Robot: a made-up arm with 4 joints.
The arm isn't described. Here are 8 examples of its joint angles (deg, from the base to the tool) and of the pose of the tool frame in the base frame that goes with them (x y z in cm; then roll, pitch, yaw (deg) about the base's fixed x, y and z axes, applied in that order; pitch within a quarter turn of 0, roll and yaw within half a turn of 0).
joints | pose
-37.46 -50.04 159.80 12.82 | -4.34 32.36 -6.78 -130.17 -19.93 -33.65
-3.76 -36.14 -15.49 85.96 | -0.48 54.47 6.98 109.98 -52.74 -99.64
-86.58 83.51 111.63 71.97 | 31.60 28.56 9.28 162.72 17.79 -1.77
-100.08 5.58 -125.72 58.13 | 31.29 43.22 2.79 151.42 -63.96 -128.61
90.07 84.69 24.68 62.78 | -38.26 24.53 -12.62 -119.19 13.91 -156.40
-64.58 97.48 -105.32 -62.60 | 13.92 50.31 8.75 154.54 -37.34 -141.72
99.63 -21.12 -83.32 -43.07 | -12.42 -6.51 -11.50 -169.06 58.25 12.53
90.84 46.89 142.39 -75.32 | -22.30 24.05 -8.47 73.35 43.16 24.37
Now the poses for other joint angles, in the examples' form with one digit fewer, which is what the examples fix.
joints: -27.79 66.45 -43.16 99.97
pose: 6.2 56.1 -23.5 -41.5 -14.9 54.1
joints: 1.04 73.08 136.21 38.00
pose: -12.3 54.6 10.6 132.6 19.9 53.7
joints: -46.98 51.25 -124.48 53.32
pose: 4.6 65.1 0.8 73.8 -57.4 -4.9
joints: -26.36 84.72 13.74 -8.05
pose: 0.0 60.9 -16.8 -92.6 11.5 161.0
